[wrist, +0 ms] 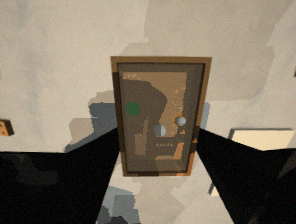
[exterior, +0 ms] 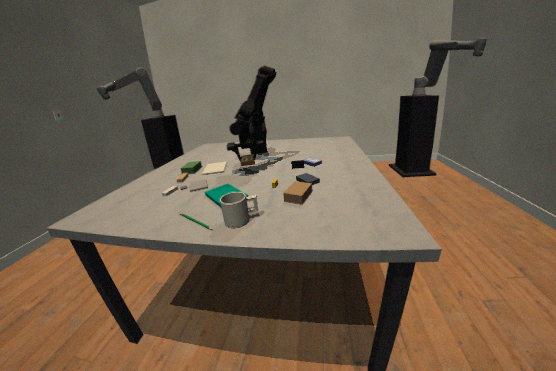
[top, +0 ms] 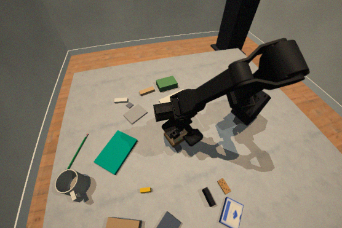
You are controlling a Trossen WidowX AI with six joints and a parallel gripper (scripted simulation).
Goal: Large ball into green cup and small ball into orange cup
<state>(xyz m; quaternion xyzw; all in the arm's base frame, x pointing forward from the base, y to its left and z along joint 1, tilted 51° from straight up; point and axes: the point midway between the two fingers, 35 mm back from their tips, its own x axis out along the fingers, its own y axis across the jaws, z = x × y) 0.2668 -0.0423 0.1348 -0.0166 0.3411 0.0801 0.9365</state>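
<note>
Now: hand 3 cm above the wooden puzzle and 1 cm short of it. The rest, counted from my hand: yellow block: 20 cm ahead, 16 cm to the left, 8 cm below; then black block: 26 cm to the left, 7 cm below, 1 cm behind; then cream pad: 22 cm to the right, 9 cm below, 6 cm behind.
</note>
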